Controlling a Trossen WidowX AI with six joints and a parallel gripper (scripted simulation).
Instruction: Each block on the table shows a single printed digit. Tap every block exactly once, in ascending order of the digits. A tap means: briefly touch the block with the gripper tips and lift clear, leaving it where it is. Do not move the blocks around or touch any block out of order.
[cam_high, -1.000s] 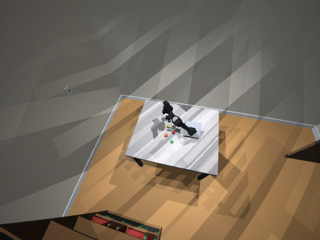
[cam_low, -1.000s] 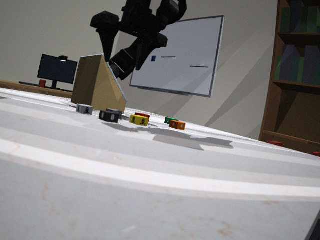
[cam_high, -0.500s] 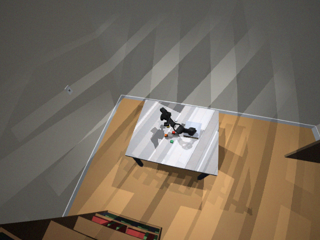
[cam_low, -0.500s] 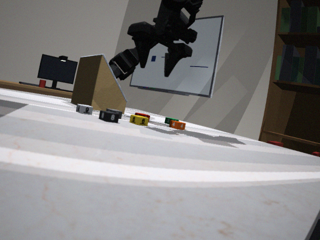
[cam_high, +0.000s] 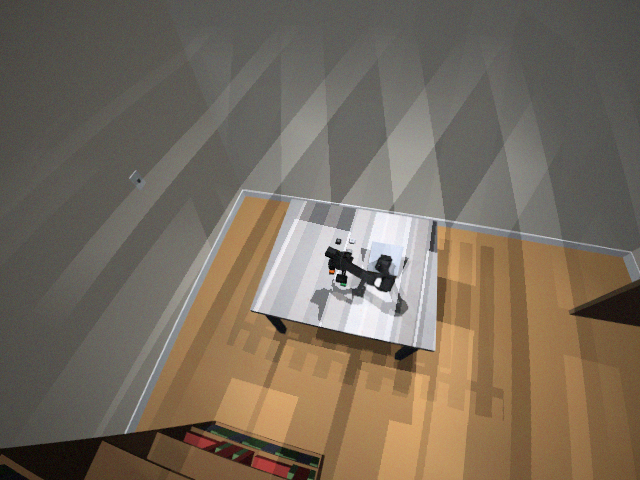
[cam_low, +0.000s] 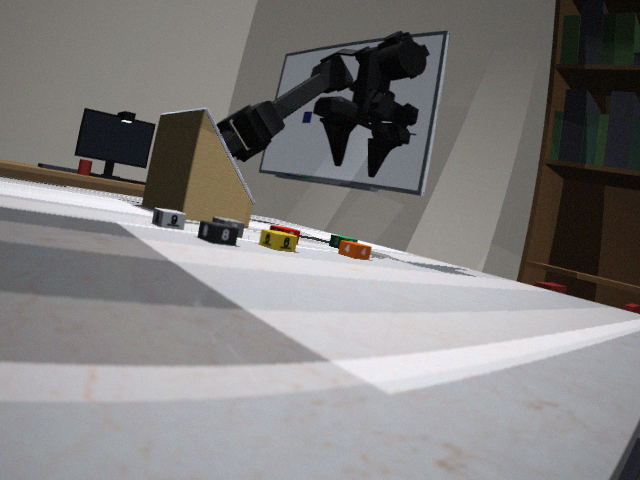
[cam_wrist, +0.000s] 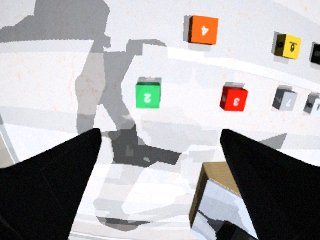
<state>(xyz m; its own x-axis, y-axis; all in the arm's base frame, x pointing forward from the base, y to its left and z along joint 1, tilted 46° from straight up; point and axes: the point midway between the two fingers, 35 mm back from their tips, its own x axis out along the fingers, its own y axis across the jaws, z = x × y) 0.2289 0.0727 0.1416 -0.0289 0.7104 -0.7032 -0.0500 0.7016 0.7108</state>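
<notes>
Right now my gripper tip is 120 mm above the green block, 10 mm to the right of it and 10 mm past it. From my gripper tip the other things lie so: orange block: 120 mm below, 80 mm ahead, 50 mm to the right; yellow block: 190 mm to the right, 120 mm below, 90 mm ahead; red block: 120 mm below, 110 mm to the right.
</notes>
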